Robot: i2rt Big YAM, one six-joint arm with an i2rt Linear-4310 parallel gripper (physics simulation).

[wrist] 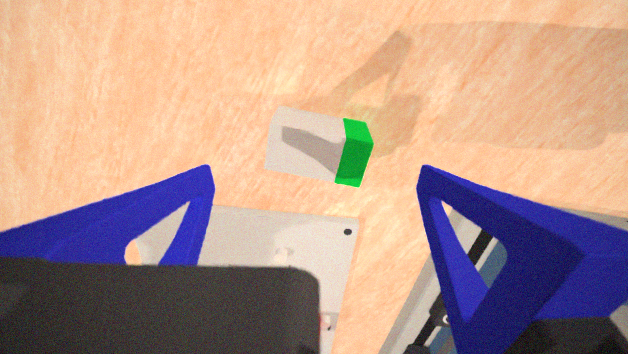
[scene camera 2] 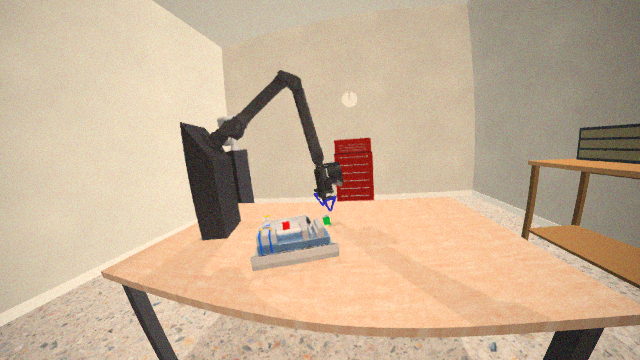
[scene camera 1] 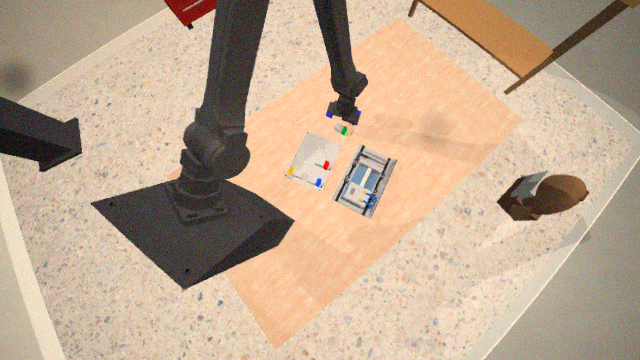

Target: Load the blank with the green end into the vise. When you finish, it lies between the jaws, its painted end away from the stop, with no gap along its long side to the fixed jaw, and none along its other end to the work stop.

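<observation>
The blank with the green end (scene camera 1: 340,128) (scene camera 2: 326,220) (wrist: 307,145) lies on the table, beyond a corner of the pale plate and apart from the vise (scene camera 1: 362,173) (scene camera 2: 295,257) (wrist: 407,305). In the wrist view its long side runs roughly across the finger opening, its green end towards the right finger. My gripper (scene camera 1: 343,118) (scene camera 2: 325,205) (wrist: 315,176) is open and empty, above the table near the blank. In the wrist view the blank shows a little beyond the fingertips. No blank shows between the vise jaws in scene camera 1.
The pale plate (scene camera 1: 312,150) (wrist: 305,250) lies beside the vise and bears pieces with a red end (scene camera 1: 326,165) (scene camera 2: 285,225), a blue end (scene camera 1: 318,183) and a yellow end (scene camera 1: 291,171). Blue upright parts with orange tips (scene camera 1: 369,198) stand at one end of the vise.
</observation>
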